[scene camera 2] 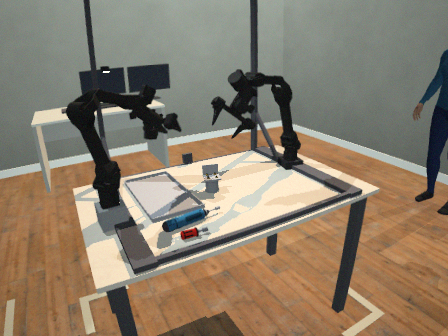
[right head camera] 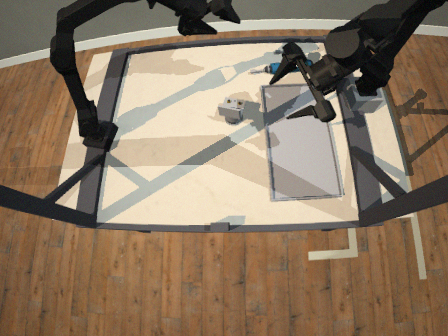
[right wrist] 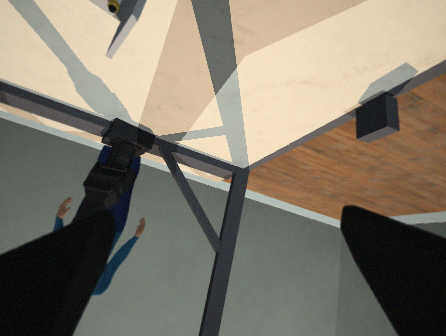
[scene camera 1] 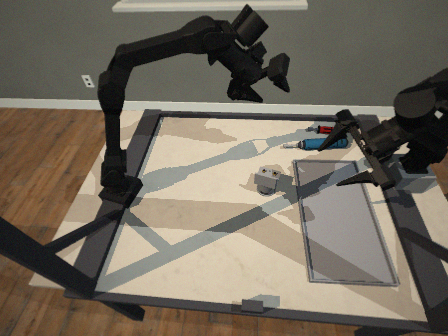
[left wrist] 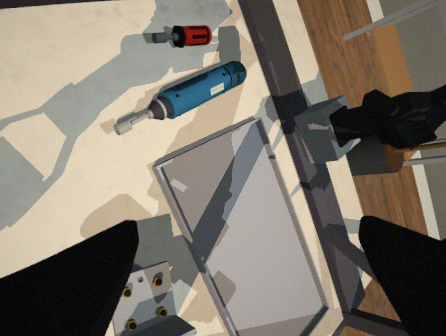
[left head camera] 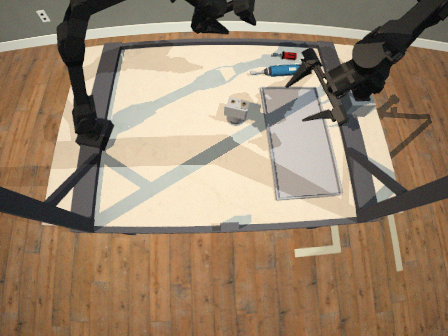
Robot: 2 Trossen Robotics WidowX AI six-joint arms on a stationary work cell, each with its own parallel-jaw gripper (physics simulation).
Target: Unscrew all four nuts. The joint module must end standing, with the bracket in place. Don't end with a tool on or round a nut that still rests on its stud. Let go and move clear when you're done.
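Places are measured from the left arm's base along level axes (x left, y back, z up), in centimetres.
Pixels of known places: left gripper, between the fingertips: (scene camera 2: 222, 131) (right head camera: 227, 27) (scene camera 1: 275, 96) (left wrist: 248, 229) (left head camera: 241, 28); right gripper, between the fingertips: (scene camera 2: 174, 131) (right head camera: 278, 101) (right wrist: 228, 218) (scene camera 1: 327, 167) (left head camera: 293, 103); left arm's base, origin of its link: (scene camera 2: 290, 158) (right head camera: 97, 133) (right wrist: 125, 145) (scene camera 1: 119, 186) (left head camera: 92, 130); right arm's base, origin of its link: (scene camera 2: 109, 203) (right head camera: 365, 88) (scene camera 1: 412, 165) (left wrist: 342, 126) (left head camera: 360, 93).
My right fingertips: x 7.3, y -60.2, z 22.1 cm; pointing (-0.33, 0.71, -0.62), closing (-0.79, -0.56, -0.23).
Ahead of a thing's pixels: the offset from my right fingertips to its top centre. "pt": to the spot under its first point.
The joint module @(dx +8.5, dy +13.8, dz -18.4 cm) (left head camera: 236, 117) (scene camera 1: 266, 189) (scene camera 2: 212, 187) stands upright near the table's middle, carrying the grey L-shaped bracket (left head camera: 237, 103) (right head camera: 231, 104) (scene camera 1: 267, 175) (left wrist: 145, 300). Four gold nuts with dark centres show on the bracket in the left wrist view, two of them being the upper nut @(pt dx +10.3, dy +12.1, dz -18.5 cm) (left wrist: 158, 281) and the lower nut @(pt dx +6.8, dy +12.3, dz -18.5 cm) (left wrist: 162, 312). A blue driver @(dx +32.4, dy +0.5, dz -21.8 cm) (left head camera: 284, 70) (scene camera 1: 315, 144) (scene camera 2: 185, 220) (left wrist: 200, 95) and a red driver @(dx +41.7, dy -0.8, dz -22.9 cm) (left head camera: 289, 55) (scene camera 2: 190, 233) (left wrist: 195, 36) lie on the table. My left gripper (left head camera: 241, 27) (scene camera 1: 275, 95) (scene camera 2: 224, 130) is open, raised above the table. My right gripper (left head camera: 295, 103) (scene camera 1: 328, 167) is open, above the tray.
A shallow grey tray @(dx +5.4, dy -8.8, dz -24.3 cm) (left head camera: 305, 160) (scene camera 1: 345, 240) (scene camera 2: 155, 192) (left wrist: 270, 240) lies right of the module in the head views. A dark frame (left head camera: 217, 229) borders the table. A grey block @(dx +24.5, dy -28.8, dz -17.7 cm) (scene camera 1: 415, 183) supports my right arm's base. A small dark box @(dx -28.4, dy +9.4, dz -20.1 cm) (scene camera 1: 252, 305) (right wrist: 377, 117) sits at the frame's edge.
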